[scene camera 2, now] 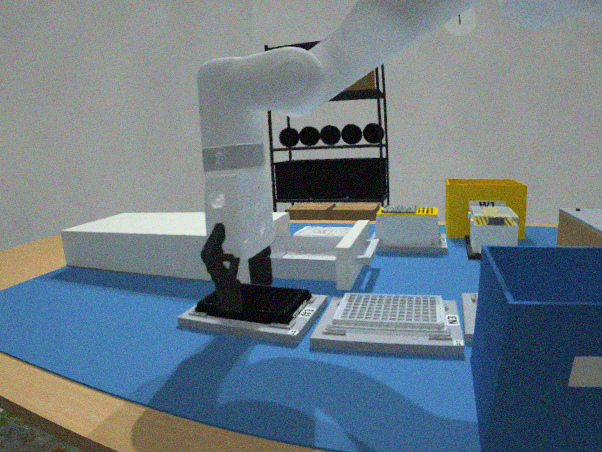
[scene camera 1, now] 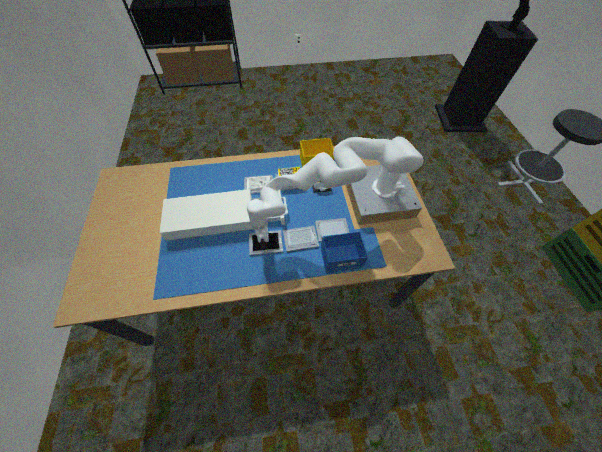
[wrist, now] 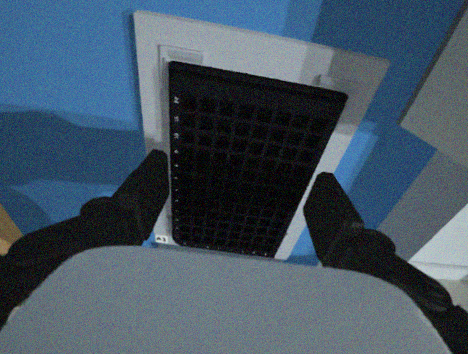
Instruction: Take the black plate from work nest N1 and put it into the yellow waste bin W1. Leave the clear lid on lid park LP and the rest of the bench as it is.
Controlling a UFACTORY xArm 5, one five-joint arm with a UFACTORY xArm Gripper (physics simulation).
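Places are measured from the arm's base along level axes (x back, y up, z left), in centimetres.
Pixels of known places: gripper, fingertip midpoint: (scene camera 2: 247,296) (scene camera 1: 263,240) (wrist: 240,181); arm's base, link origin: (scene camera 1: 384,188).
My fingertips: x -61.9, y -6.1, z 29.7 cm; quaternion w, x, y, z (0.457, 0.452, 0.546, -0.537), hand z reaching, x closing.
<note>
Ahead of a thing's pixels: the offset from my fingertips to its middle. "*": to the spot under its first point.
The black plate {dx +0.8, dy -0.6, dz -0.1 cm} (scene camera 1: 273,243) (scene camera 2: 275,300) (wrist: 235,215) lies flat on the grey work nest N1 {dx +0.8, dy -1.7, dz -0.1 cm} (scene camera 1: 267,253) (scene camera 2: 240,325) (wrist: 150,85). My gripper (scene camera 1: 262,239) (scene camera 2: 246,295) (wrist: 240,181) is open, pointing down, with one finger on each long side of the plate and nothing gripped. In the wrist view both fingertips appear close to the plate's edges; contact cannot be told. The yellow waste bin W1 {dx +26.6, dy +3.5, dz -56.5 cm} (scene camera 1: 316,147) (scene camera 2: 457,215) stands at the back right of the mat. The clear lid and the label of lid park LP cannot be made out clearly.
A white plate {dx +18.0, dy -0.6, dz -2.8 cm} (scene camera 1: 301,237) (scene camera 2: 387,310) sits on the neighbouring nest. A pale flat item {dx +34.3, dy -0.9, dz -8.4 cm} (scene camera 1: 332,228) lies behind the open blue bin {dx +37.9, dy +3.5, dz +7.4 cm} (scene camera 1: 344,250) (scene camera 2: 540,340). A long white instrument {* dx -28.4, dy +5.8, dz -12.2 cm} (scene camera 1: 207,212) (scene camera 2: 135,245) stands behind N1. White boxes with yellow-marked tops {dx +11.5, dy +1.9, dz -40.5 cm} (scene camera 2: 407,229) {* dx +29.5, dy +1.7, dz -35.3 cm} (scene camera 2: 494,235) stand near W1.
</note>
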